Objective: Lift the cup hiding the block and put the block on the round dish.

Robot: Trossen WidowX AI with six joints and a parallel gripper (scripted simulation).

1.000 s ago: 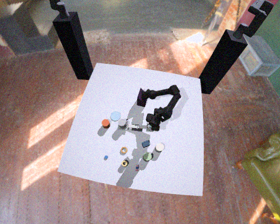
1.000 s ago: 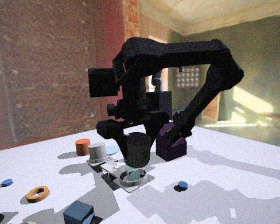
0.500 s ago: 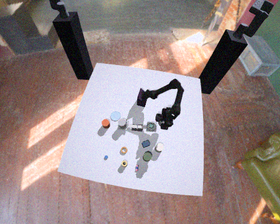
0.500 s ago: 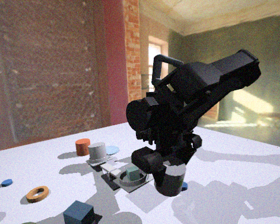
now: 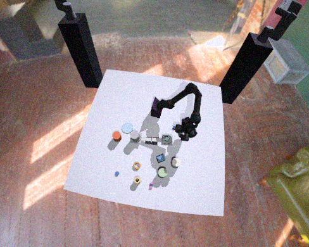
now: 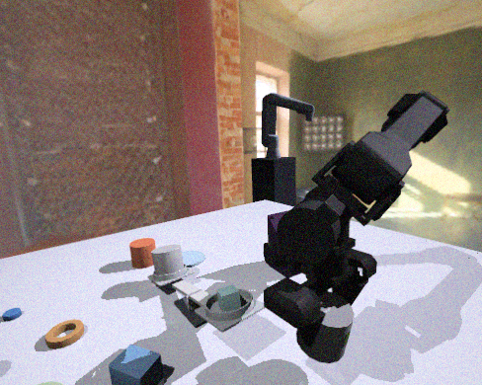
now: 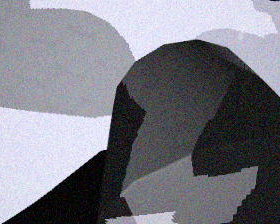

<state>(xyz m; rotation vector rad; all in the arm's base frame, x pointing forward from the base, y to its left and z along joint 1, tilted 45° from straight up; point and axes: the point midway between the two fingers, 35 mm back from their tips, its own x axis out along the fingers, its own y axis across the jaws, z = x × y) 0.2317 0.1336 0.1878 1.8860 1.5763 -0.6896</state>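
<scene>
The teal block lies 7 cm ahead of my gripper tip, 13 cm to the right of it and 2 cm above it. The rest, counted from my gripper tip: small balance (7 cm ahead, 26 cm to the right, 3 cm below); green cylinder (34 cm ahead, 16 cm to the right, 3 cm below); cream cylinder (25 cm ahead, 6 cm to the right, 3 cm below).
</scene>
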